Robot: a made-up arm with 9 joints. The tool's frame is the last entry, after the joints.
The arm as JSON. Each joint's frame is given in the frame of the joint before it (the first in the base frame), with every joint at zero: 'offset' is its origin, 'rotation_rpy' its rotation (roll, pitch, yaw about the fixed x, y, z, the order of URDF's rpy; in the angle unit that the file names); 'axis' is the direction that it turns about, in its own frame. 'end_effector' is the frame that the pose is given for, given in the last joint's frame.
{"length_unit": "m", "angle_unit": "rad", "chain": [
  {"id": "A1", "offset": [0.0, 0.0, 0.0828], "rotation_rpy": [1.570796, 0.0, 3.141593], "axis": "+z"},
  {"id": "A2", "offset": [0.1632, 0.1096, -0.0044], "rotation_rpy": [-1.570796, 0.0, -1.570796], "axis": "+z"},
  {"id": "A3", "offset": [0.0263, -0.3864, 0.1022], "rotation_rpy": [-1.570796, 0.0, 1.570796], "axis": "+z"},
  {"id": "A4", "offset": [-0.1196, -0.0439, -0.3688], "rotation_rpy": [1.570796, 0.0, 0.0], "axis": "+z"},
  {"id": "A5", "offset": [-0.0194, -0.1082, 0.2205], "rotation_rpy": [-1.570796, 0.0, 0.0], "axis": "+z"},
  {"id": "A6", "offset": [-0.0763, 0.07, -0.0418], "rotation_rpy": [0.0, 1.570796, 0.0], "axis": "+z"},
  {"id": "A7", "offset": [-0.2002, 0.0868, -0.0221], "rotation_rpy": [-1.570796, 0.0, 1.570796], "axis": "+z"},
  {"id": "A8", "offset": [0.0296, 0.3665, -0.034], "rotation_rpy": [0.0, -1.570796, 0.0], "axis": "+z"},
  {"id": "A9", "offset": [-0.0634, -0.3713, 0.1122], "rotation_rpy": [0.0, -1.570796, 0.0], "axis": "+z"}
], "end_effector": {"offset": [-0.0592, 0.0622, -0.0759], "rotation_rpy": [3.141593, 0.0, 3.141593]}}
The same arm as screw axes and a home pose.
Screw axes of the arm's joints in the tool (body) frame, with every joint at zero. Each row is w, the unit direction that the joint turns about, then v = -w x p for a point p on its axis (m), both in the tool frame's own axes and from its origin. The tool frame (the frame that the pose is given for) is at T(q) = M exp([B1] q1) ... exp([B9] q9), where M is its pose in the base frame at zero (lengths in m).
B1 = (0, 1, -0.000001, -0.2568, 0.0000, 0.3964)
B2 = (-1, 0, -0.000001, 0.0000, -0.3664, -0.6812)
B3 = (-0.000001, 0.000001, 1, -0.2948, -0.1310, 0.0000)
B4 = (-1, 0, -0.000001, 0.0000, 0.0287, -0.1752)
B5 = (-0.000001, 0.000001, 1, -0.1558, 0.1334, 0.0000)
B6 = (0, -1, 0.000001, -0.1787, 0.0000, 0.0634)
B7 = (-0.000001, 0.000001, 1, -0.0574, -0.0234, 0.0000)
B8 = (-1, 0, -0.000001, 0.0000, 0.0125, 0.3091)
B9 = (0.000001, -0.000001, -1, 0.0622, -0.0592, 0.0000)
M =
1 0 0.000001 -0.3964
0 1 -0.000001 0.6768
-0.000001 0.000001 1 -0.1740
0 0 0 1

